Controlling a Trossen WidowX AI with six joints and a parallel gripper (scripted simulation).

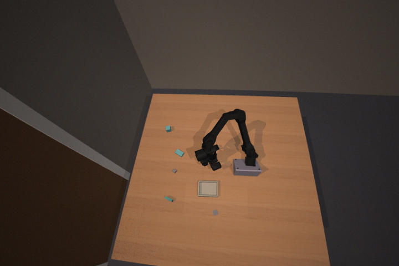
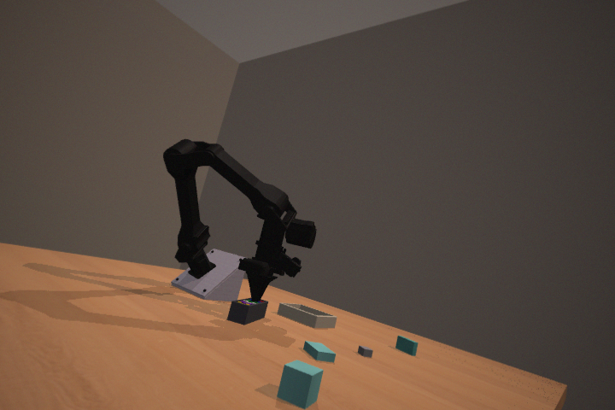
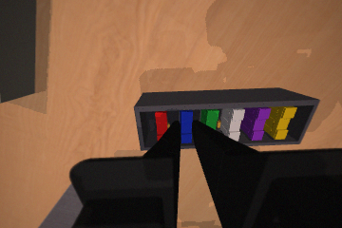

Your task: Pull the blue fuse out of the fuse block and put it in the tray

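The shallow grey tray lies 20 cm to the left of my gripper tip and 3 cm below it.
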